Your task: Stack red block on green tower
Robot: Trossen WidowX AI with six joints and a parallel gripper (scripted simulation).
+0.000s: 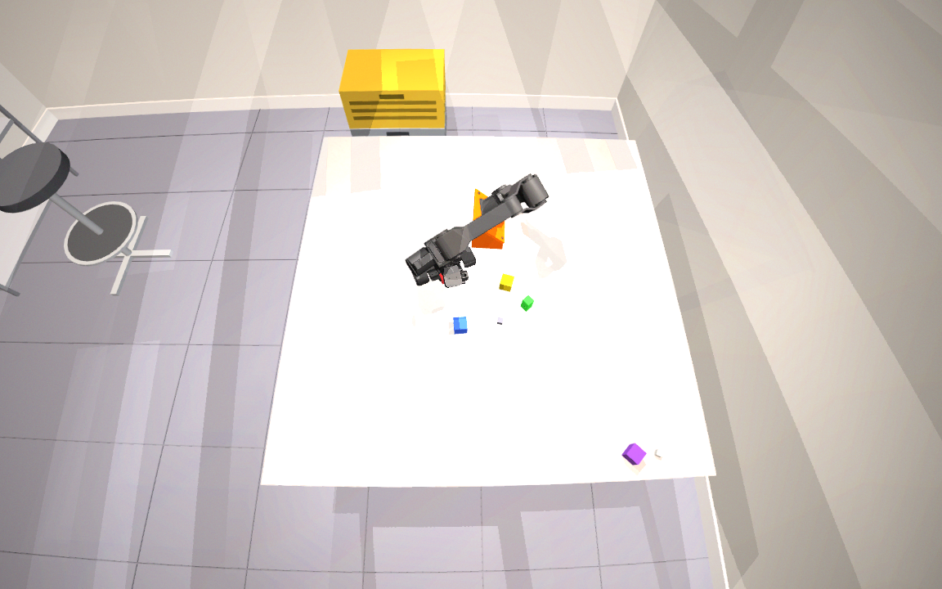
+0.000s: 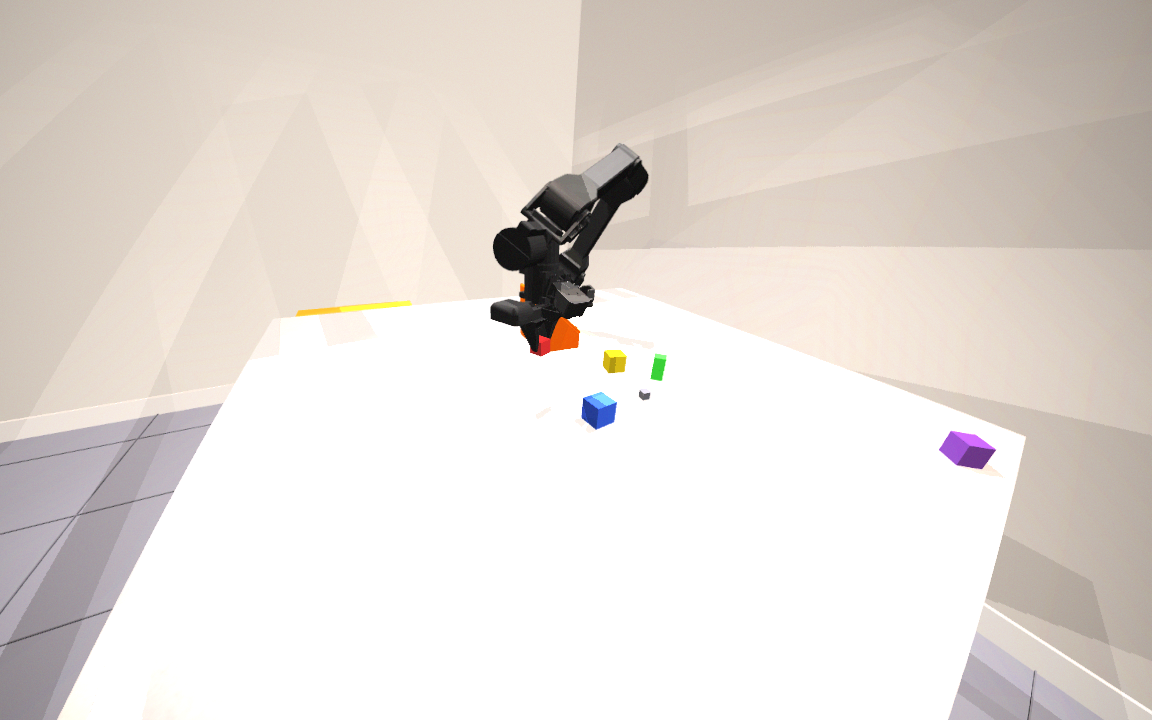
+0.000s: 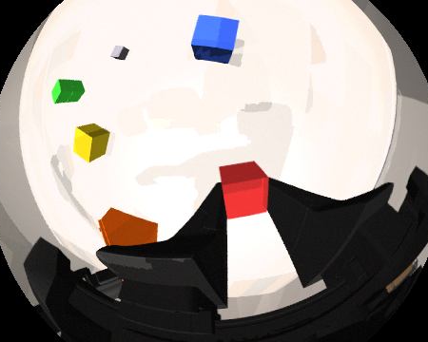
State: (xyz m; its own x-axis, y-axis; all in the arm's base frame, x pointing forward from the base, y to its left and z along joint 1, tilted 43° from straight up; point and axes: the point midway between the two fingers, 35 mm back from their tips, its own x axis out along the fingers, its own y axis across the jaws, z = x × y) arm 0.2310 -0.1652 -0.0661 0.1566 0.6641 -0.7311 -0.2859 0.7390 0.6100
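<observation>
My gripper tip is now 20 cm to the right of the yellow cube and 7 cm above it. Round my gripper tip: blue cube: 13 cm ahead, 3 cm to the left, 7 cm below; then red block: 1 cm above; then tiny grey cube: 13 cm ahead, 16 cm to the left, 8 cm below.
</observation>
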